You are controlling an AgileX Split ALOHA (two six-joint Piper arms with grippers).
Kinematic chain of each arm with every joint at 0, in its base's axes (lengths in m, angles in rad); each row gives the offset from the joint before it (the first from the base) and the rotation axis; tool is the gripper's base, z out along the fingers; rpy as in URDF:
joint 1: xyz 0 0 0.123 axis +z
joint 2: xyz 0 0 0 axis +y
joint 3: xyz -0.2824 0 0.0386 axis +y
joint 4: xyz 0.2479 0 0.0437 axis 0.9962 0 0.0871
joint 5: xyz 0 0 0 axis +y
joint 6: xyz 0.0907 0 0.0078 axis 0.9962 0 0.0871
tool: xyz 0 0 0 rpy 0 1.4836 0
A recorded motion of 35 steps. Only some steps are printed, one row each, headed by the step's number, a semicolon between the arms.
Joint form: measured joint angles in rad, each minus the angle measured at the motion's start. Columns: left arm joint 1, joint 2, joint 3, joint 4, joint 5, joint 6; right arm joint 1, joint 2, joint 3, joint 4, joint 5, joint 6.
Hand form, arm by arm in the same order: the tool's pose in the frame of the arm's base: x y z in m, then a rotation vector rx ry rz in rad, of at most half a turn. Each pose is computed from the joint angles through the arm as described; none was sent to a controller.
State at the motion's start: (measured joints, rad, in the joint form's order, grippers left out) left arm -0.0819 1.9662 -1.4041 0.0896 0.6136 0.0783; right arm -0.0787 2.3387 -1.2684 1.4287 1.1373 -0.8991
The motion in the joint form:
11: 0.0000 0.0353 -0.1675 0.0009 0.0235 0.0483; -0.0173 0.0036 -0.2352 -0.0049 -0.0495 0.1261
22: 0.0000 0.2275 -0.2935 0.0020 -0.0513 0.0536; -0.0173 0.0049 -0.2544 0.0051 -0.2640 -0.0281
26: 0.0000 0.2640 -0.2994 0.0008 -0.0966 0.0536; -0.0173 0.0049 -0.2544 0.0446 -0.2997 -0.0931
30: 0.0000 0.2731 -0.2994 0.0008 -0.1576 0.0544; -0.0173 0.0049 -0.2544 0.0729 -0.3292 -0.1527
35: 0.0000 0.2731 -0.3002 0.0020 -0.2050 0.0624; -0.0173 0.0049 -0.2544 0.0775 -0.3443 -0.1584
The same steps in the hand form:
11: 0.4461 -0.0317 0.2244 0.3368 2.5282 0.1142; 0.4511 0.0367 0.1059 0.3119 2.4179 1.5260
22: 0.4850 -0.0353 0.1752 0.3500 2.5180 0.1122; 0.4672 0.0245 0.1005 0.2476 2.3748 1.2074
26: 0.4909 -0.0362 0.1614 0.3505 2.5032 0.1080; 0.4708 0.0224 0.1010 0.2288 2.3382 1.1579
30: 0.4957 -0.0370 0.1602 0.3479 2.4512 0.1058; 0.4735 0.0205 0.1012 0.2034 2.3124 1.1102
35: 0.4991 -0.0376 0.1632 0.3545 2.4018 0.1089; 0.4744 0.0194 0.1008 0.2101 2.3098 1.0924

